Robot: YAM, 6 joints.
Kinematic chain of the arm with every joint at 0, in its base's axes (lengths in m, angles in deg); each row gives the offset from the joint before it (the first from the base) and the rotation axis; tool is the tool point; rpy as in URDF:
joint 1: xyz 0 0 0.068 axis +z
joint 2: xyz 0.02 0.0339 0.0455 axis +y
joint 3: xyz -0.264 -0.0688 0 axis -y
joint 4: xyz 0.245 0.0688 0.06 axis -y
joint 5: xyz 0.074 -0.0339 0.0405 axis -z
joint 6: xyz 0.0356 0 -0.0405 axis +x
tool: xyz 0 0 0 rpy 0 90 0
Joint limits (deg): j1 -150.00..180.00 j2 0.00..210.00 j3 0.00..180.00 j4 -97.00..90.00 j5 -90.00..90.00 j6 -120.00..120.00
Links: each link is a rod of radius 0.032 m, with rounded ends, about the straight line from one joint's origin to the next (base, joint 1, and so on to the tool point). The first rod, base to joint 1, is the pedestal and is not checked.
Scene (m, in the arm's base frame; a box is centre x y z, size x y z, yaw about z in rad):
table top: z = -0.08
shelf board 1: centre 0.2 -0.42 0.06 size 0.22 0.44 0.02 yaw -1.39
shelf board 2: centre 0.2 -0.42 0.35 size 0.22 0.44 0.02 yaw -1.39
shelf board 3: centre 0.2 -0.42 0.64 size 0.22 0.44 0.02 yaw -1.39
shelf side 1: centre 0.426 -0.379 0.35 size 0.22 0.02 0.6 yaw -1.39
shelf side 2: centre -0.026 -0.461 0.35 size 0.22 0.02 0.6 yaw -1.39
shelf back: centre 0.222 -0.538 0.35 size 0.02 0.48 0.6 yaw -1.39
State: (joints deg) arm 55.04 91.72 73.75 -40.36 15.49 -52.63
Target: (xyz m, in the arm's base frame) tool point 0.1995 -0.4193 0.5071
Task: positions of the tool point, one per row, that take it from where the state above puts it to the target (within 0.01 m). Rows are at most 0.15 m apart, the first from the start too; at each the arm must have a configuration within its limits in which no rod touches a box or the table.
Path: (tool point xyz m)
1: 0.2690 0.2147 0.3127
2: 0.3158 0.1389 0.3604
3: 0.3346 0.0520 0.4089
4: 0.3232 -0.0347 0.4571
5: 0.2836 -0.1098 0.5038
6: 0.2951 -0.1834 0.5133
7: 0.2861 -0.2638 0.5170
8: 0.2542 -0.3448 0.5150
9: 0.1995 -0.4193 0.5071

